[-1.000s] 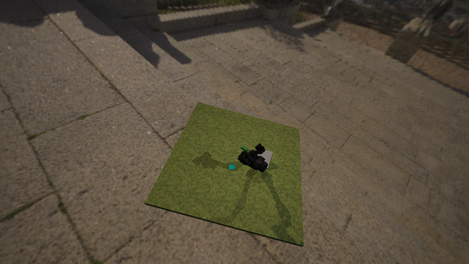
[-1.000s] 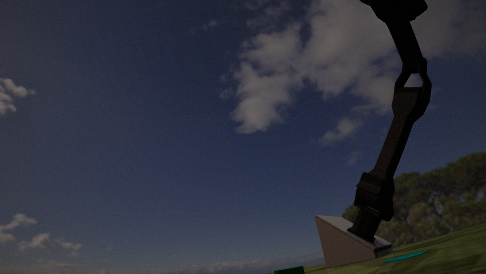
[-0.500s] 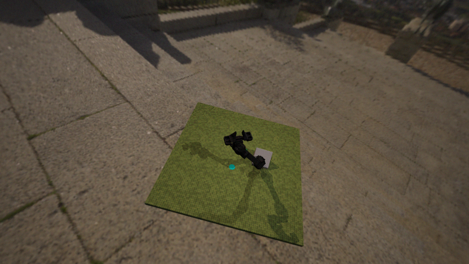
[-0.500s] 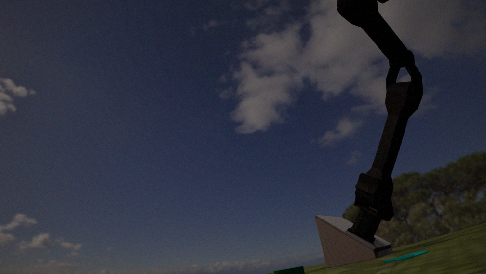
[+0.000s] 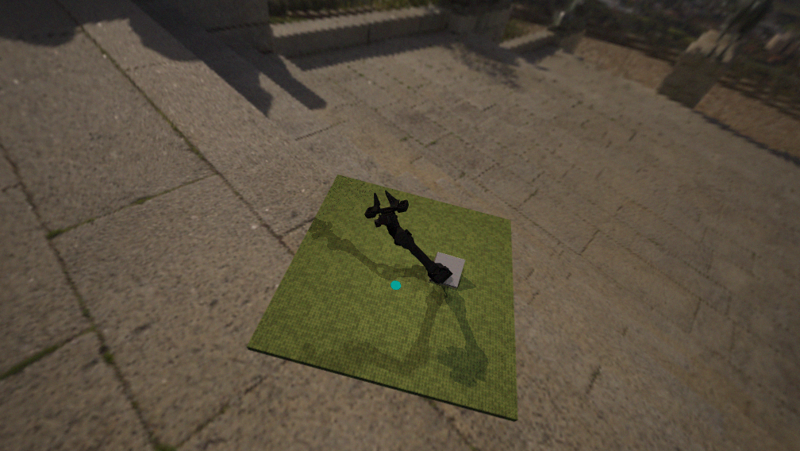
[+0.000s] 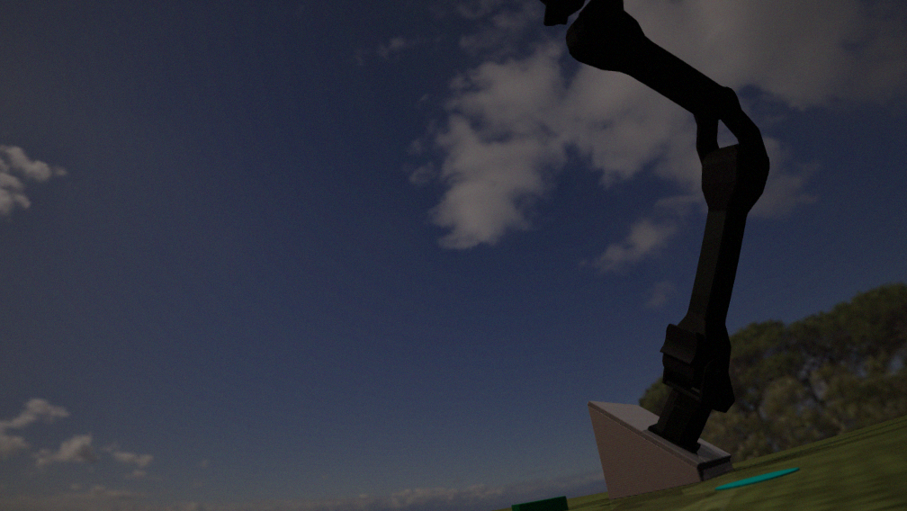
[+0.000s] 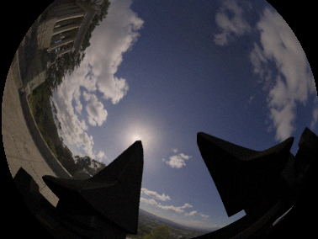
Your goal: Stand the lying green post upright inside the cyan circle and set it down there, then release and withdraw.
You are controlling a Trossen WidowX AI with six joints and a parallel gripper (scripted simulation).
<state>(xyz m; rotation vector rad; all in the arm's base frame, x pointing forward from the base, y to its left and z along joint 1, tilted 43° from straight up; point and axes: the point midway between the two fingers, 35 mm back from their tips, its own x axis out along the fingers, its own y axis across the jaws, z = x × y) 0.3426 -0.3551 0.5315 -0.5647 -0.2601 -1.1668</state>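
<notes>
Right now my gripper tip is 67 cm above the green post, 27 cm past it and 22 cm to the left of it. Also, from my gripper tip: cyan circle 68 cm below, 17 cm behind, 1 cm to the left.
</notes>
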